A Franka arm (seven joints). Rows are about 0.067 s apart.
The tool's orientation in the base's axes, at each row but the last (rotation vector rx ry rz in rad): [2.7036, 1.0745, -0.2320]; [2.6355, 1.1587, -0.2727]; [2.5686, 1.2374, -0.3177]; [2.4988, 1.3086, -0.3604]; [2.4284, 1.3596, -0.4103]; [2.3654, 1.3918, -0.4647]
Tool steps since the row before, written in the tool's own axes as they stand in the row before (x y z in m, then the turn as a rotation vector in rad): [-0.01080, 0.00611, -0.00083, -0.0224, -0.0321, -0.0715]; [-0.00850, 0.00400, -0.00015, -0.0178, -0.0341, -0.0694]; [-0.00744, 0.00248, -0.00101, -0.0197, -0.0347, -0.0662]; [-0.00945, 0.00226, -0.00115, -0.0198, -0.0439, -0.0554]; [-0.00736, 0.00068, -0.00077, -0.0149, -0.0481, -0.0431]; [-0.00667, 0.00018, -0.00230, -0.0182, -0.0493, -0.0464]
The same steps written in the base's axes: [-0.00350, -0.01119, 0.00415, -0.0337, 0.0268, 0.0692]; [-0.00268, -0.00848, 0.00303, -0.0323, 0.0307, 0.0657]; [-0.00251, -0.00656, 0.00363, -0.0342, 0.0286, 0.0632]; [-0.00327, -0.00792, 0.00472, -0.0427, 0.0295, 0.0519]; [-0.00306, -0.00565, 0.00374, -0.0450, 0.0302, 0.0382]; [-0.00269, -0.00412, 0.00506, -0.0472, 0.0297, 0.0424]
